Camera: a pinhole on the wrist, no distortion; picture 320 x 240 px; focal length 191.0 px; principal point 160.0 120.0 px. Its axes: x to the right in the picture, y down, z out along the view. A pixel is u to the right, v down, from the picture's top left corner.
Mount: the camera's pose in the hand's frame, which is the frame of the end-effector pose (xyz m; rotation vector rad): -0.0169 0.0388 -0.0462 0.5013 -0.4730 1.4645
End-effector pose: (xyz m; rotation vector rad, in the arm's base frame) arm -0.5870 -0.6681 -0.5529 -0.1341 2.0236 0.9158
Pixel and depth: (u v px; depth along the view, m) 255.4 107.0 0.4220
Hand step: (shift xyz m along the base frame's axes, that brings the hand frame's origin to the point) 0.2871 0.2490 -0.1804
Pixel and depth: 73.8 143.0 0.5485
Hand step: 0.4304 -0.2034 -0.2798
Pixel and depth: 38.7 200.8 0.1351
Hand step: 0.1019 -0.0866 -0.0050
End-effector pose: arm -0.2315 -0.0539 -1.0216 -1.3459 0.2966 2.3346
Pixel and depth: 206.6 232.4 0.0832
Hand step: -0.0023 -0.0106 0.0730
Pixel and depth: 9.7 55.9 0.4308
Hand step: 0.1037 0.5045 -0.0311
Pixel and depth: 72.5 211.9 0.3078
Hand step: 0.0943 0.2257 0.2183
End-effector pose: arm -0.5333 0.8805 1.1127 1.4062 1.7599 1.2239
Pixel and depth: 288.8 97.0 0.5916
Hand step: 0.5520 0.2740 -0.2596
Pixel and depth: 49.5 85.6 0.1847
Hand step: -0.0369 0.0181 -0.1574
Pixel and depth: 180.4 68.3 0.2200
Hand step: 0.0788 0.0835 -0.1220
